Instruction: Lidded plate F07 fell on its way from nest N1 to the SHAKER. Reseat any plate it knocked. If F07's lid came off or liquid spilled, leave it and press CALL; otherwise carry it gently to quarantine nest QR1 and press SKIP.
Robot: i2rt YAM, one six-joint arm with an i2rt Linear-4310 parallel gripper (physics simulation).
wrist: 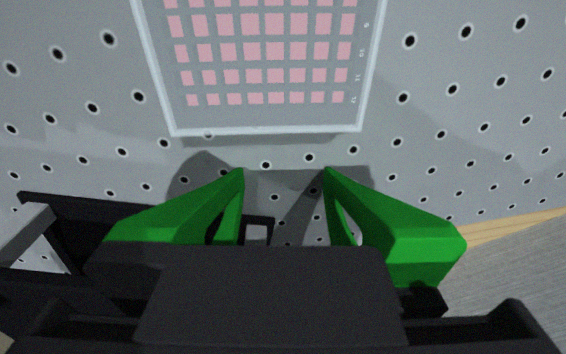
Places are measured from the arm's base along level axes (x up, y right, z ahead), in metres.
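Pixels of known places: gripper, fingertip midpoint: [283, 176].
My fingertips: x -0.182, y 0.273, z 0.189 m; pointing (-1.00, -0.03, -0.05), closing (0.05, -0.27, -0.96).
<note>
Ahead of a thing's pixels: the offset from my fingertips to its middle. "spot": to the spot under its first point.
A lidded plate @[spot: dx +0.015, dy +0.066, dz -0.014 m] [274, 51] with rows of pink wells and a clear rim lies at the top of the wrist view. Its near edge and two near corners show, and its far part is cut off by the frame. Numbers run along its right side; no F07 label can be read. The part that shows looks flat, and no pink liquid shows outside the wells there. My gripper [283, 176] has its green fingers apart, with nothing between them, on the near side of the plate and not touching it.
The plate lies over a grey board with rows of black holes @[spot: dx -0.002, dy +0.004, dz -0.097 m] [452, 125]. A black open frame @[dx +0.032, dy -0.051, dz +0.115 m] [90, 200] stands at the lower left, partly behind the left finger. A wooden edge [500, 226] and a grey surface beyond it [505, 280] show at the lower right.
</note>
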